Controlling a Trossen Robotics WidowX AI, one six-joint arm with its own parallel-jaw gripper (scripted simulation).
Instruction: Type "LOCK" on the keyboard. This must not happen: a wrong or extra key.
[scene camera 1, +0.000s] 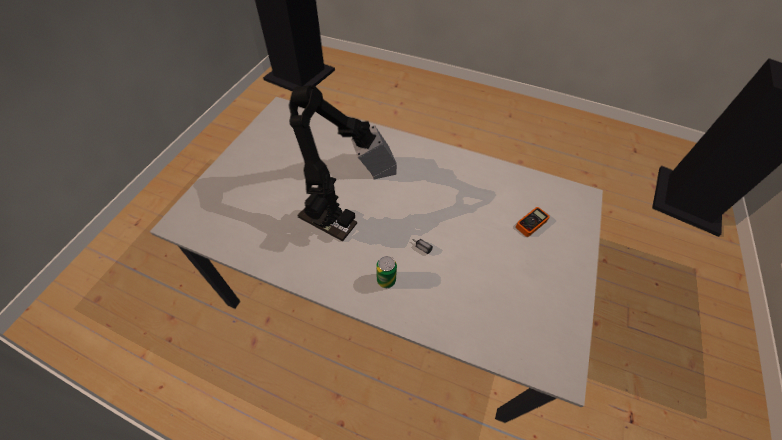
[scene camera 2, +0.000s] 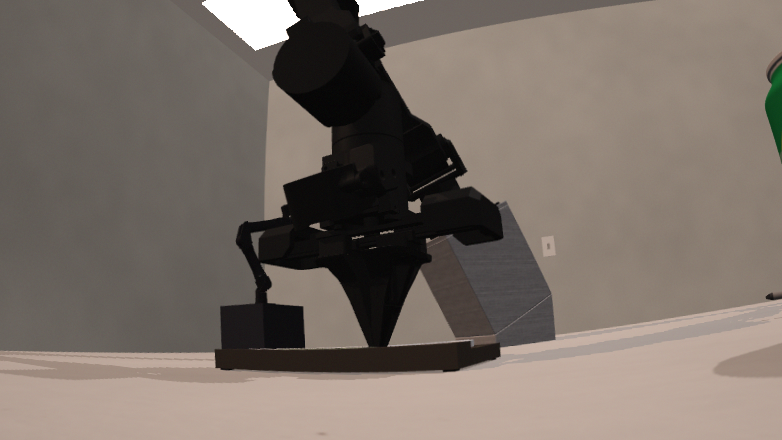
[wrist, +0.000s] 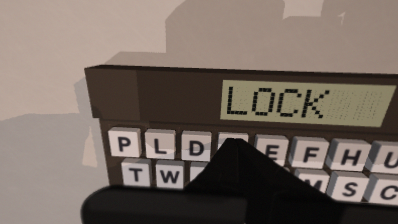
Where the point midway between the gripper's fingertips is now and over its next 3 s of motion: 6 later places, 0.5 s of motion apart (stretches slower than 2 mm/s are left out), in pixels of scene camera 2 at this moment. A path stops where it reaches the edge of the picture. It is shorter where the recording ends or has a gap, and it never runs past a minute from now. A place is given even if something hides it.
My gripper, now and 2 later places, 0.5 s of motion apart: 378, 350; 390, 310; 420, 314
